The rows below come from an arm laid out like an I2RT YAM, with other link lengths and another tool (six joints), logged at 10 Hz.
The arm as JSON. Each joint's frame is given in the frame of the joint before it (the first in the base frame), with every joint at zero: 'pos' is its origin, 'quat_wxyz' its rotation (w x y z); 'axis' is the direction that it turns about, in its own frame. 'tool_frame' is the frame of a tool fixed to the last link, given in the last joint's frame.
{
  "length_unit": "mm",
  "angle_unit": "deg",
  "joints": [
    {
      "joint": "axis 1",
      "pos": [
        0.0,
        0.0,
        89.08
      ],
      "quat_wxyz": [
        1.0,
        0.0,
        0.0,
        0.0
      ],
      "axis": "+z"
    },
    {
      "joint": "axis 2",
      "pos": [
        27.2,
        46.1,
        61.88
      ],
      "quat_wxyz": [
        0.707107,
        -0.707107,
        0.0,
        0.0
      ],
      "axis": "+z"
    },
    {
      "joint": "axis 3",
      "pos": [
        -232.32,
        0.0,
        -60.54
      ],
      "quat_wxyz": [
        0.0,
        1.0,
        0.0,
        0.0
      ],
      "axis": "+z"
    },
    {
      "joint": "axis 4",
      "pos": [
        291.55,
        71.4,
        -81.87
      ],
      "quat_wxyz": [
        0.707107,
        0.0,
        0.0,
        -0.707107
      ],
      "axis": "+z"
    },
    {
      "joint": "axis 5",
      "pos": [
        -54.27,
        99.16,
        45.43
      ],
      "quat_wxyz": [
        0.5,
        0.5,
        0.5,
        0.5
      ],
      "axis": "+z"
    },
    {
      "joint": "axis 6",
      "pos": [
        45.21,
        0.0,
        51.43
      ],
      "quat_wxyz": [
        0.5,
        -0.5,
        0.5,
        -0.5
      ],
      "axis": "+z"
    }
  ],
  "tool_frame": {
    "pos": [
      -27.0,
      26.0,
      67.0
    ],
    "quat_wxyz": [
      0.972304,
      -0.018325,
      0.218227,
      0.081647
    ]
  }
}
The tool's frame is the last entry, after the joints.
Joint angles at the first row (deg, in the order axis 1, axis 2, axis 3, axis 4, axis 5, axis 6):
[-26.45, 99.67, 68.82, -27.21, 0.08, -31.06]
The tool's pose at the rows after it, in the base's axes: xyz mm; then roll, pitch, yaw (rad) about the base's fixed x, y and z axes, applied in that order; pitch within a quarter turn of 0, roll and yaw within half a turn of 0:
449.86, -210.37, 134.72, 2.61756, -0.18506, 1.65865
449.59, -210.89, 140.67, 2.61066, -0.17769, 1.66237
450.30, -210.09, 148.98, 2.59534, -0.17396, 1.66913
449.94, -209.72, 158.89, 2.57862, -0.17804, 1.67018
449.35, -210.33, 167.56, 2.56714, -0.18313, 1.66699
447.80, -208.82, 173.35, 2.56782, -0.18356, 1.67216
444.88, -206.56, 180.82, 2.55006, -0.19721, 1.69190
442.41, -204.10, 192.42, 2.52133, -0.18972, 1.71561
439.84, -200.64, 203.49, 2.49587, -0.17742, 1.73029
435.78, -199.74, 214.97, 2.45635, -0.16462, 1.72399
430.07, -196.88, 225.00, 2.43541, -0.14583, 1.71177
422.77, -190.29, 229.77, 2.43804, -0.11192, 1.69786
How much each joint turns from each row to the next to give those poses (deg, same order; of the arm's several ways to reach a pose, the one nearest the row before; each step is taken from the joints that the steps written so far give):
[-0.09, -0.56, -0.34, -0.16, -0.18, -0.56]
[-0.09, -0.69, 0.12, -0.26, 0.01, -0.28]
[0.04, -0.91, 0.22, -0.28, -0.34, 0.00]
[-0.07, -1.06, 0.46, -0.84, -0.56, 0.41]
[-0.16, -0.74, 0.70, -1.04, -0.41, 0.46]
[0.02, -0.77, 0.33, -1.15, -0.16, -0.24]
[-0.33, -1.48, -0.30, -0.79, -1.71, -0.36]
[-0.20, -2.11, -0.76, 0.17, -1.19, -0.68]
[0.08, -2.15, -0.86, 0.27, -0.51, -0.23]
[-0.08, -2.53, -1.50, 1.29, -0.15, 0.98]
[0.26, -2.63, -1.46, 0.47, 0.89, 0.74]
[0.90, -2.88, -2.25, 0.36, 2.38, 0.10]

